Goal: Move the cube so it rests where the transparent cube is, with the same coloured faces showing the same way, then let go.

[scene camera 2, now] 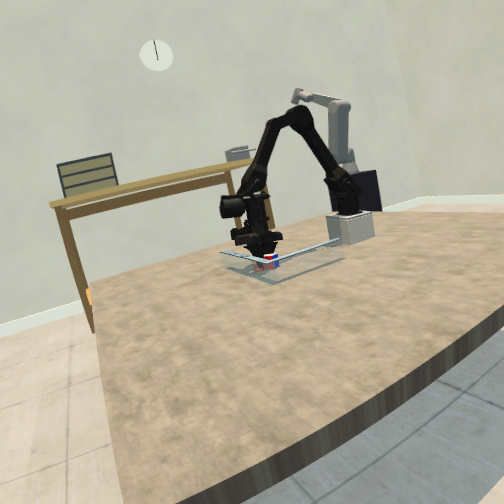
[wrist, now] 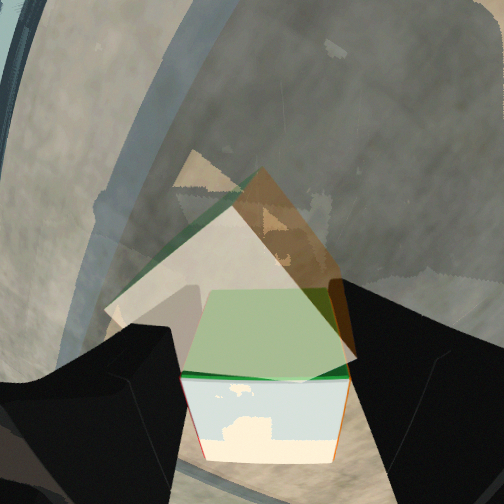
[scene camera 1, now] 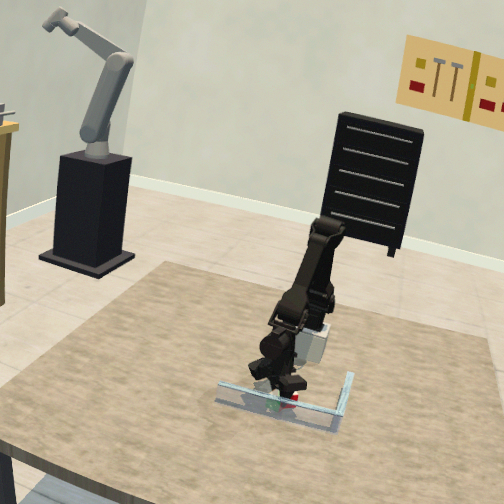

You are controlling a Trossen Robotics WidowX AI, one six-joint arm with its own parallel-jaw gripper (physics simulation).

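Observation:
The cube (wrist: 265, 400) sits between my gripper's (wrist: 265, 410) two black fingers, which press its left and right sides. Its upper face looks green and its near face pale cream, with thin red and orange edges. The transparent cube (wrist: 235, 270) overlaps it, turned at an angle, with a pale face and a brown face showing. In scene camera 1 the cube (scene camera 1: 292, 397) shows red and green under the gripper (scene camera 1: 290, 388), low over the table. In scene camera 2 the cube (scene camera 2: 271, 262) shows red and blue.
A pale L-shaped rail (scene camera 1: 300, 398) lies on the table around the cube; it also shows in scene camera 2 (scene camera 2: 290, 258). My arm's base (scene camera 2: 352, 226) stands behind it. A wooden table (scene camera 2: 150, 195), a black rack (scene camera 1: 375, 183) and a second arm (scene camera 1: 92, 150) stand off the table.

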